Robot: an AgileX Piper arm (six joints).
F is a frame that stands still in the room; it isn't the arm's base.
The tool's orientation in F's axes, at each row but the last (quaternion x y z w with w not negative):
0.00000 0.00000 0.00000 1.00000
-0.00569 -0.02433 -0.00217 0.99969
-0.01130 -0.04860 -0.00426 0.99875
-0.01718 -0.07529 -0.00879 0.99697
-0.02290 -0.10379 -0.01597 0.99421
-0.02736 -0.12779 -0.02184 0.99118
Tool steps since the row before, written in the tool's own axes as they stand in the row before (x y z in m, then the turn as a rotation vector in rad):
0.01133 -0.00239 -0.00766 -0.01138 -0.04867 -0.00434
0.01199 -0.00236 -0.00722 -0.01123 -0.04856 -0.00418
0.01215 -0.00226 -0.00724 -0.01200 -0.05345 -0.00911
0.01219 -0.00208 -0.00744 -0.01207 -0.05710 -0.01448
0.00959 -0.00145 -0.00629 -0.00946 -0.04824 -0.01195
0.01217 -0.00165 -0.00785 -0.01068 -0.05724 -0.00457
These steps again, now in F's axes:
0.01133 -0.00239 -0.00766 -0.01138 -0.04867 -0.00434
0.01232 -0.00249 -0.00660 -0.01124 -0.04856 -0.00417
0.01277 -0.00252 -0.00597 -0.01157 -0.05355 -0.00905
0.01312 -0.00253 -0.00545 -0.01091 -0.05739 -0.01424
0.01062 -0.00201 -0.00410 -0.00856 -0.04849 -0.01160
0.01366 -0.00256 -0.00440 -0.01205 -0.05699 -0.00435

